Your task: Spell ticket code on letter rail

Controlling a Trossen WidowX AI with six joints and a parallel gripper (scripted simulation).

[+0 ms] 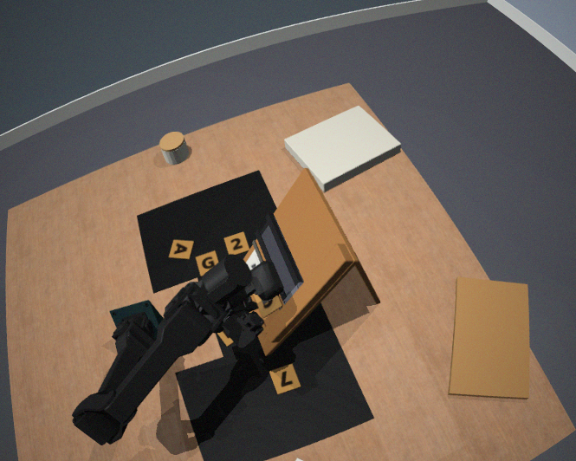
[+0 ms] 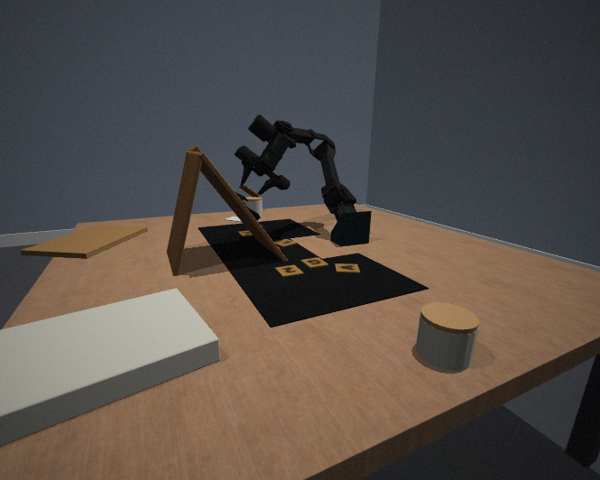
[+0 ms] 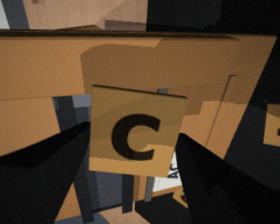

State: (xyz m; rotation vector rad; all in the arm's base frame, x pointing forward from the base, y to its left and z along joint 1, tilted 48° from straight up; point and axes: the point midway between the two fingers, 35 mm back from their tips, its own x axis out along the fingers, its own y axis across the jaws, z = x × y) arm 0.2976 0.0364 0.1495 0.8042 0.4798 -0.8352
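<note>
Right now my gripper tip is 13 cm to the right of the white ticket, 10 cm above it and 1 cm past it. From my gripper tip the other things lie so: flat tan panel 47 cm ahead, 22 cm to the right, 16 cm below; then black mat 17 cm below, 11 cm behind, 9 cm to the left; then tile 26 cm to the left, 17 cm below, 3 cm behind.
</note>
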